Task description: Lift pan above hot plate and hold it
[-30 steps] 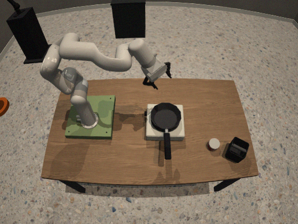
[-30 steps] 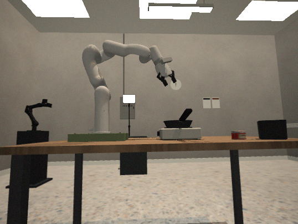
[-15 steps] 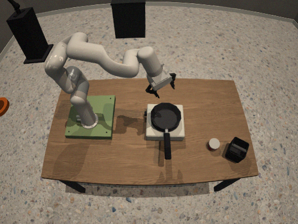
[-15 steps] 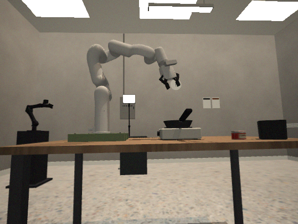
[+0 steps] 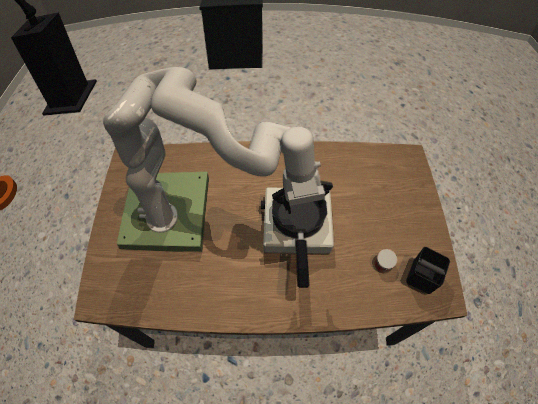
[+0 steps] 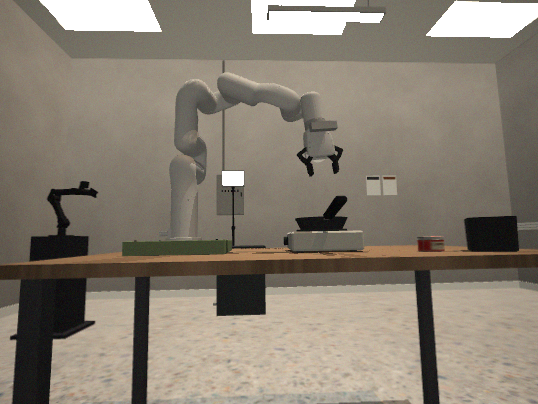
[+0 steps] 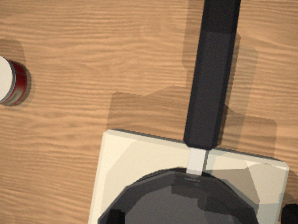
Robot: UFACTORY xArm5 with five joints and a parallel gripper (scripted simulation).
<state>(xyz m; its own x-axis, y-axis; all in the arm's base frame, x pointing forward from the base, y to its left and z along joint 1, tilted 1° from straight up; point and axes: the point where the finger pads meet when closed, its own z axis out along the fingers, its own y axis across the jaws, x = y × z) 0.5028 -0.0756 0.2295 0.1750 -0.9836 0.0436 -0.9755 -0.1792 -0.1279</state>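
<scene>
The black pan lies 20 mm to the left of my hand and 170 mm below it. Round my hand: white lid (320 mm ahead, 70 mm to the right, 250 mm below); white hot plate (20 mm behind, 90 mm to the left, 240 mm below); black box (470 mm ahead, 130 mm to the right, 230 mm below).
</scene>
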